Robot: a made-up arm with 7 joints. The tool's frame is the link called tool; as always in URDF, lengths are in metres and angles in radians. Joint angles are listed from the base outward.
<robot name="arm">
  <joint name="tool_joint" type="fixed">
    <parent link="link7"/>
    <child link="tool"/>
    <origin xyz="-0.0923 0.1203 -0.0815" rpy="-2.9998 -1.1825 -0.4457"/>
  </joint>
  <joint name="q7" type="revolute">
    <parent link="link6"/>
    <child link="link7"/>
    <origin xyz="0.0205 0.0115 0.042" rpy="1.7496 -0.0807 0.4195"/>
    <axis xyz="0 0 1"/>
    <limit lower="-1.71" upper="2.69"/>
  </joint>
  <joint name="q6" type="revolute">
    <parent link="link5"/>
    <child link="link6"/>
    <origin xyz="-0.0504 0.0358 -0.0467" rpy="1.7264 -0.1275 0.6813"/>
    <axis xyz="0 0 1"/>
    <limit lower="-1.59" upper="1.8"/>
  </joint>
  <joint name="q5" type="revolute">
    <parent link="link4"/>
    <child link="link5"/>
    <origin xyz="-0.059 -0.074 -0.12" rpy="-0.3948 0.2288 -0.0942"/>
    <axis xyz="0 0 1"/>
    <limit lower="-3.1" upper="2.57"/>
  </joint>
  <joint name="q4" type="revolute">
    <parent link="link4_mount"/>
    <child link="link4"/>
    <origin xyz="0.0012 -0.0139 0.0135" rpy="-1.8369 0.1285 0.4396"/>
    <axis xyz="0 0 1"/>
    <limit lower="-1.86" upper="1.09"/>
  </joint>
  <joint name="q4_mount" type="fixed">
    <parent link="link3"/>
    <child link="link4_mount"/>
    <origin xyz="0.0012 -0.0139 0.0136"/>
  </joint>
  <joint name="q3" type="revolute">
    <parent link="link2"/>
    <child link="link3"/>
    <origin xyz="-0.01 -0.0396 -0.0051" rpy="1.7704 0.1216 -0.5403"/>
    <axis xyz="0 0 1"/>
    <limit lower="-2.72" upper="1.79"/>
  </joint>
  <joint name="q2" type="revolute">
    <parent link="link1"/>
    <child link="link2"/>
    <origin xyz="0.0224 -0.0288 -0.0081" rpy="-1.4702 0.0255 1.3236"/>
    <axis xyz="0 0 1"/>
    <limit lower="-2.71" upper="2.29"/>
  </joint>
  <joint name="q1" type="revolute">
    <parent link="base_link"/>
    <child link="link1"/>
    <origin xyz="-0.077 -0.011 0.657" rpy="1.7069 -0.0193 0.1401"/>
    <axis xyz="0 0 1"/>
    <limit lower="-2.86" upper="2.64"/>
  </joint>
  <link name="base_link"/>
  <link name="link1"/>
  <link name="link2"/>
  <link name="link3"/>
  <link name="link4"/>
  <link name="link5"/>
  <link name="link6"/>
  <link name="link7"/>
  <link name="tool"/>
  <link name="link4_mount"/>
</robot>
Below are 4 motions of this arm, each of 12 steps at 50 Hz.
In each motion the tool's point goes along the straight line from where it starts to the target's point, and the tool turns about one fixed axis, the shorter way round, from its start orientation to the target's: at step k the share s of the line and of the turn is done. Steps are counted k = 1, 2, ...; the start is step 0. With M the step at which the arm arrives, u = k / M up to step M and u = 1 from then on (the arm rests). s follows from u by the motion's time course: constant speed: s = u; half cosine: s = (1 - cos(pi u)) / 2; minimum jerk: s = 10 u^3 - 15 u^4 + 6 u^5.
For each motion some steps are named. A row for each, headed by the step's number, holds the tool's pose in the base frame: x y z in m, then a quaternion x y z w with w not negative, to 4 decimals.
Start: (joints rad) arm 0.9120 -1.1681 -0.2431 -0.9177 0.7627 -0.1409 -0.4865
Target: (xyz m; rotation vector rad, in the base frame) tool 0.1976 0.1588 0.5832 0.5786 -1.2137 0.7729
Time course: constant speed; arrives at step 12
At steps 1, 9, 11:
1: 0.2175 0.1463 0.6110 0.2967 -0.6125 0.2186 0.6993
9: 0.2030 0.1554 0.5908 0.2715 -0.5668 0.3140 0.7117
11: 0.1994 0.1577 0.5857 0.2647 -0.5543 0.3373 0.7134

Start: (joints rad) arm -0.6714 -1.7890 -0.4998 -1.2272 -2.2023 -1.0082 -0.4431
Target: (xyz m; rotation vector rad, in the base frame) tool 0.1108 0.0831 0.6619 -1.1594 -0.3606 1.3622
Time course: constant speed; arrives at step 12
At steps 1, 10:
1: 0.1177 0.1100 0.6542 -0.5877 -0.0092 0.6125 0.5286
10: 0.1121 0.0880 0.6605 -0.5195 -0.1298 0.5961 0.5983

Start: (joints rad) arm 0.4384 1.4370 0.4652 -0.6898 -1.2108 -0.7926 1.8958
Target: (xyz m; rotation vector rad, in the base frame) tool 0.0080 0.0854 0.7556 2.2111 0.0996 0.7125
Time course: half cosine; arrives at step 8
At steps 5, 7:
5: 0.0075 0.0875 0.7547 0.8716 0.0463 0.2749 0.4033
7: 0.0079 0.0857 0.7555 0.8727 0.0402 0.2805 0.3977

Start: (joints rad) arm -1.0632 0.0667 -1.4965 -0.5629 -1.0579 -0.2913 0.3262
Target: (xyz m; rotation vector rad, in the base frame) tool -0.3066 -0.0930 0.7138 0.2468 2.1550 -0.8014
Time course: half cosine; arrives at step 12
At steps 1, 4, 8, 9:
1: -0.3521 -0.0750 0.7016 0.1172 0.8015 -0.2925 0.5082
4: -0.3413 -0.0793 0.7045 0.1127 0.8148 -0.2987 0.4838
8: -0.3182 -0.0884 0.7107 0.1028 0.8411 -0.3113 0.4302
9: -0.3134 -0.0903 0.7120 0.1007 0.8461 -0.3138 0.4189

